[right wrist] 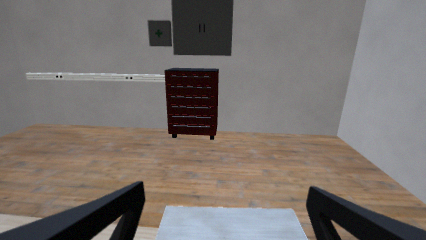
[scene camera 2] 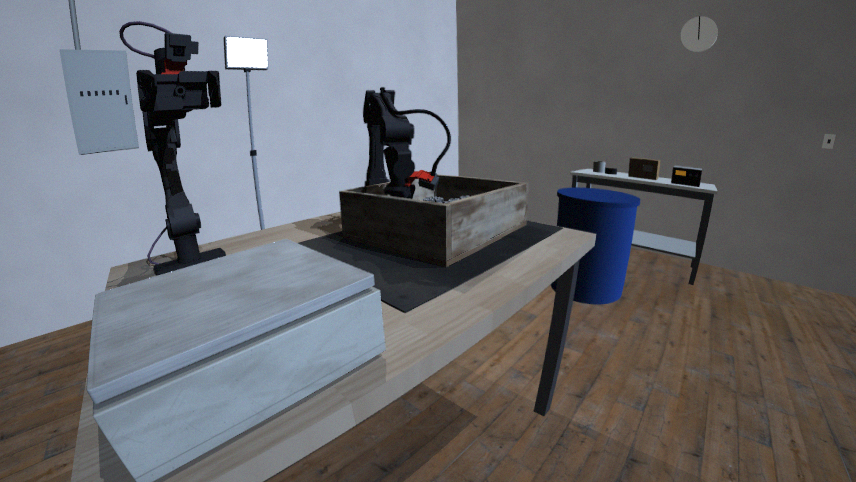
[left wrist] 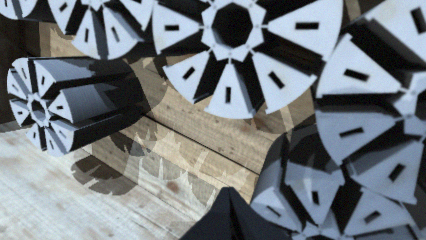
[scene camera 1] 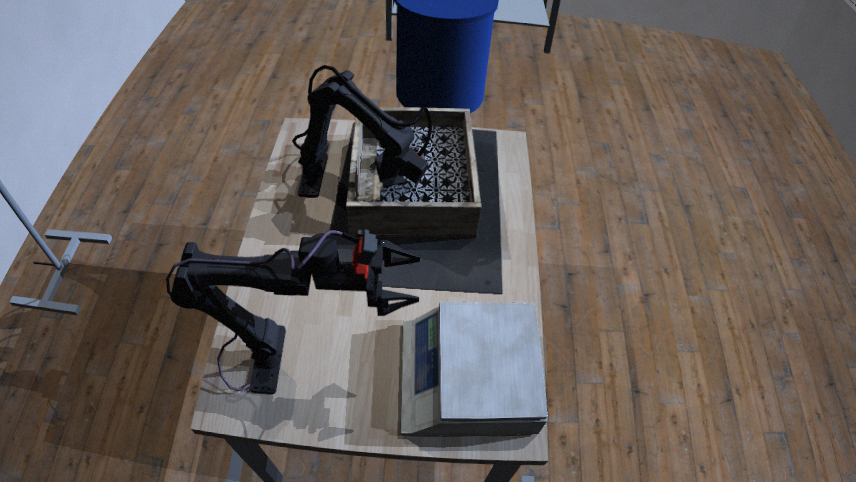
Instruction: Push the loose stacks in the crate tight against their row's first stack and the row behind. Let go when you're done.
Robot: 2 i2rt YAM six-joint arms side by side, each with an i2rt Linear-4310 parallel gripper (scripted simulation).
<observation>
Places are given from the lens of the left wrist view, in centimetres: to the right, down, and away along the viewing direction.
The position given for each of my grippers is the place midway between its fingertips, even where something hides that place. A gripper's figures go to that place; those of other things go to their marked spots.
my left gripper (left wrist: pixel 227 196): 1, 4, 12
wooden crate (left wrist: pixel 167 168): -4, 5, 19
stack (left wrist: pixel 39 80): -11, -2, 12
The marked spots on the wooden crate and the stack are 12 cm apart.
</observation>
